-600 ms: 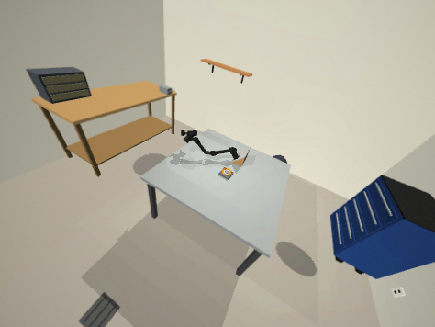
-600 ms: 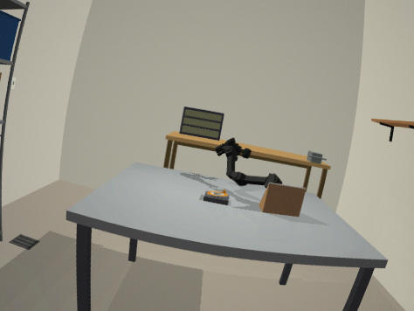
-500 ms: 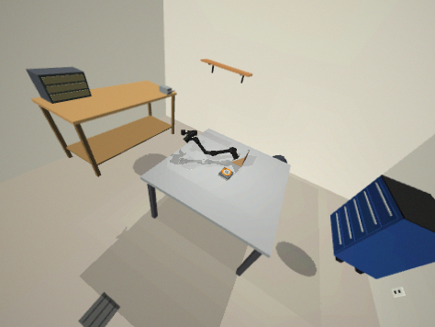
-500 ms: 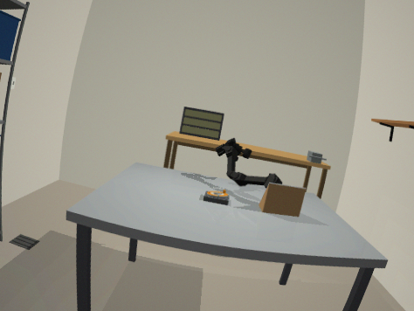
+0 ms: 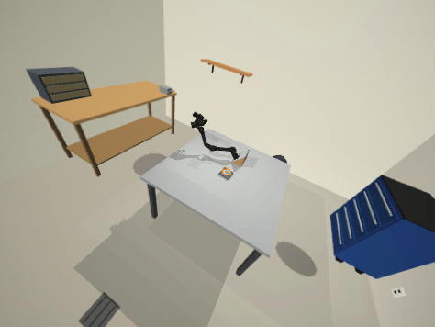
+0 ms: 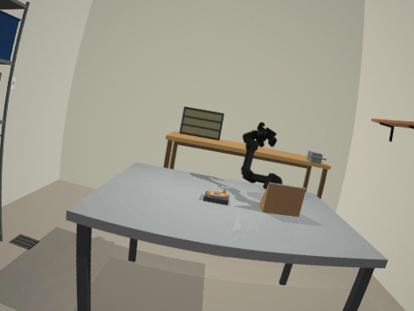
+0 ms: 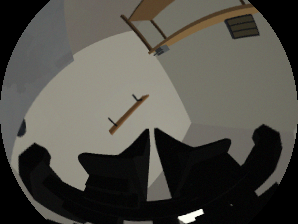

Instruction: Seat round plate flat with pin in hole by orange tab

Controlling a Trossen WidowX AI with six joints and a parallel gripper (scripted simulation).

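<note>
Now: gripper tip 34 cm short of the grey square base, 62 cm to the right of it and 34 cm above it.
</note>
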